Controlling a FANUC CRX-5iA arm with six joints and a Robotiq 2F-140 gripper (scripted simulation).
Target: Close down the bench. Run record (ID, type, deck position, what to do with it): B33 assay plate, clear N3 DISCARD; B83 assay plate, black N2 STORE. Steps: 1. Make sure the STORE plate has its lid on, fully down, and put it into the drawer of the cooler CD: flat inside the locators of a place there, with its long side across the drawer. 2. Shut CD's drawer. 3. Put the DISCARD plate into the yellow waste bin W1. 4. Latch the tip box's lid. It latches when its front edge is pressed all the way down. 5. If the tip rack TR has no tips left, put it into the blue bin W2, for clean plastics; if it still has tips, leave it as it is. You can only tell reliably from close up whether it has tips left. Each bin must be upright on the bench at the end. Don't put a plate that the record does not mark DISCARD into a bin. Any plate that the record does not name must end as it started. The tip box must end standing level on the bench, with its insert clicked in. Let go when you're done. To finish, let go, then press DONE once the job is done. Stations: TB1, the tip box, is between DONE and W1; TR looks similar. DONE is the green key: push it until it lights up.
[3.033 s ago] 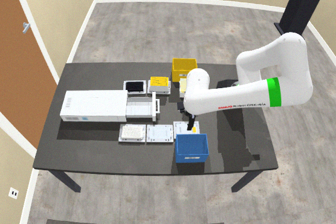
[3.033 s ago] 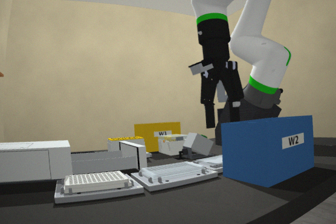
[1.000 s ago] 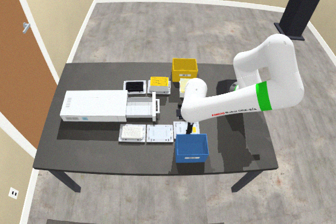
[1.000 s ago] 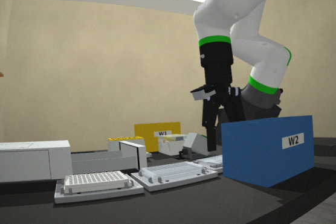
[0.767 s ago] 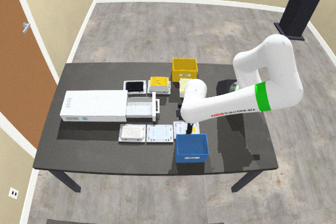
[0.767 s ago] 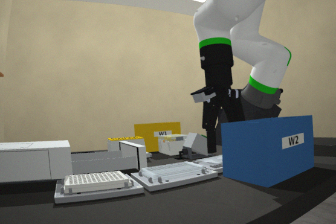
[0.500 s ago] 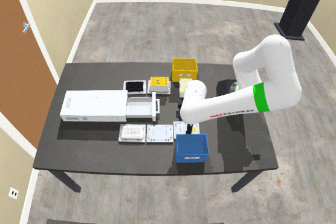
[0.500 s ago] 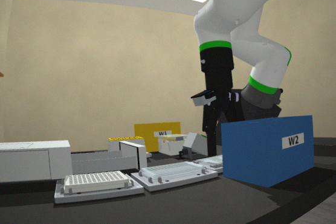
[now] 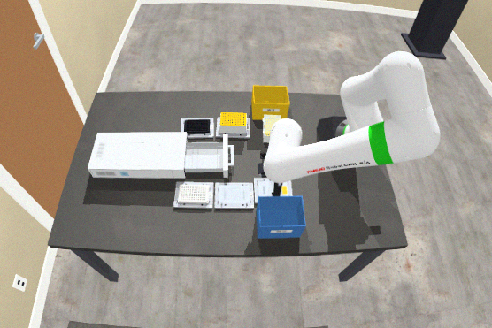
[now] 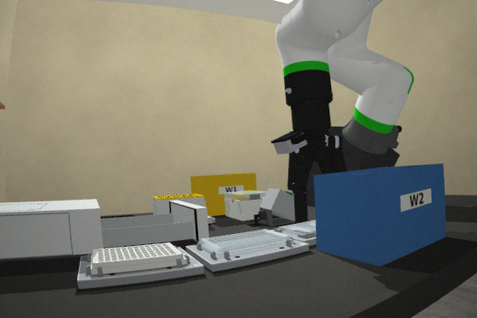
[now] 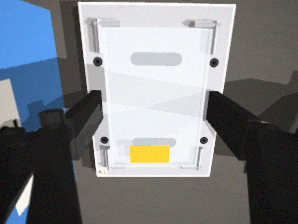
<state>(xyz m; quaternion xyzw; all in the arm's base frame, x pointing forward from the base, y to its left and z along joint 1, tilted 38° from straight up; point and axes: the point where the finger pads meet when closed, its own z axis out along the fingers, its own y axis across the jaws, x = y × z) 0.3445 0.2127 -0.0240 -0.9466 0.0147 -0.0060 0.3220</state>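
The translucent plate lid is 20 mm below my hand. From my hand the other things lie so: blue bin W2: 150 mm to the left, 10 mm behind; then DONE key block: 180 mm to the right, 40 mm behind, 20 mm above; then nest N3: 170 mm ahead, 30 mm below, 20 mm to the left.
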